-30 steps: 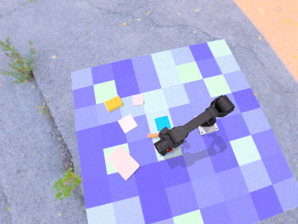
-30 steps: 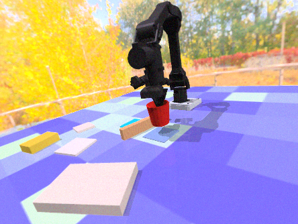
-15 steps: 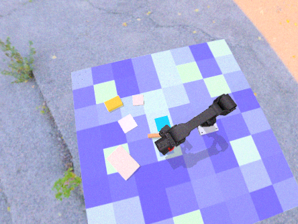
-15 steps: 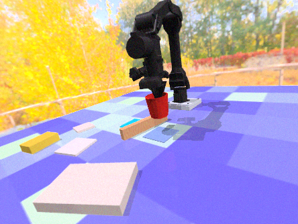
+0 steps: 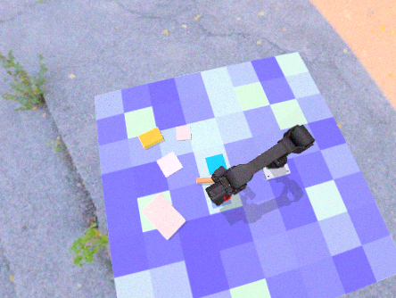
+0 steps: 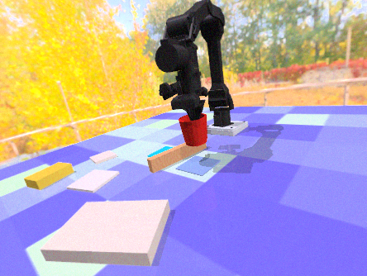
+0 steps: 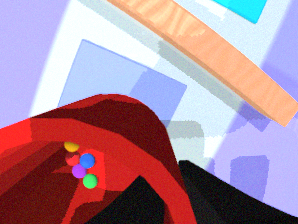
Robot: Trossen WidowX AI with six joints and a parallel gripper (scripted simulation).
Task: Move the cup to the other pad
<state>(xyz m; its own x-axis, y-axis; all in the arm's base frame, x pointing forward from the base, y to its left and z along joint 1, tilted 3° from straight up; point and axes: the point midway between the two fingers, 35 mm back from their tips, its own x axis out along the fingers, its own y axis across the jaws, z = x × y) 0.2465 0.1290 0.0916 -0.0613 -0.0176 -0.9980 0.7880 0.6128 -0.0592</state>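
My gripper tip is 3 cm short of the cyan pad, 14 cm to the left of it and 11 cm above it. Round my gripper tip: pale blue pad (3 cm ahead, 2 cm to the left, 11 cm below); yellow block (37 cm ahead, 30 cm to the right, 8 cm below); wooden bar (3 cm ahead, 6 cm to the right, 9 cm below).
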